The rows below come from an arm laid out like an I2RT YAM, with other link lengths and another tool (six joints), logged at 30 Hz.
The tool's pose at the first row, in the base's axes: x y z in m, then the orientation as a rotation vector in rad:
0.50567 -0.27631 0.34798 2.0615 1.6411 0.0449
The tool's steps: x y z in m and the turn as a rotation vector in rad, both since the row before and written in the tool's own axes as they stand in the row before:
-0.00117 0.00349 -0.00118 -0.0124 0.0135 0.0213
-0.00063 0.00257 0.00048 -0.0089 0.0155 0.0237
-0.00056 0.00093 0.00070 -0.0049 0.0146 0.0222
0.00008 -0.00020 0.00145 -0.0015 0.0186 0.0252
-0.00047 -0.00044 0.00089 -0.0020 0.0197 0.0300
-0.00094 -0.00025 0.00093 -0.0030 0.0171 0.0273
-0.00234 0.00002 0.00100 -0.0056 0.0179 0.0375
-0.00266 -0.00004 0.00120 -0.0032 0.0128 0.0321
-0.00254 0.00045 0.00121 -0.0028 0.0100 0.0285
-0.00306 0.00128 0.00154 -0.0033 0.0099 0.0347
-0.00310 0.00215 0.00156 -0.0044 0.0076 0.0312
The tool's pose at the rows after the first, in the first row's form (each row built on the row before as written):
0.50812 -0.27748 0.35073 2.0738 1.6229 0.0762
0.51040 -0.27865 0.35154 2.0909 1.6044 0.1077
0.51130 -0.27957 0.35146 2.1092 1.5881 0.1346
0.51168 -0.27993 0.35009 2.1333 1.5720 0.1643
0.51147 -0.28054 0.34920 2.1608 1.5508 0.1973
0.51128 -0.28161 0.34841 2.1844 1.5301 0.2274
0.51082 -0.28405 0.34783 2.2139 1.4973 0.2637
0.51022 -0.28678 0.34700 2.2393 1.4680 0.2908
0.51003 -0.28954 0.34632 2.2613 1.4409 0.3133
0.51037 -0.29313 0.34571 2.2873 1.4063 0.3379
0.51130 -0.29709 0.34543 2.3088 1.3735 0.3594

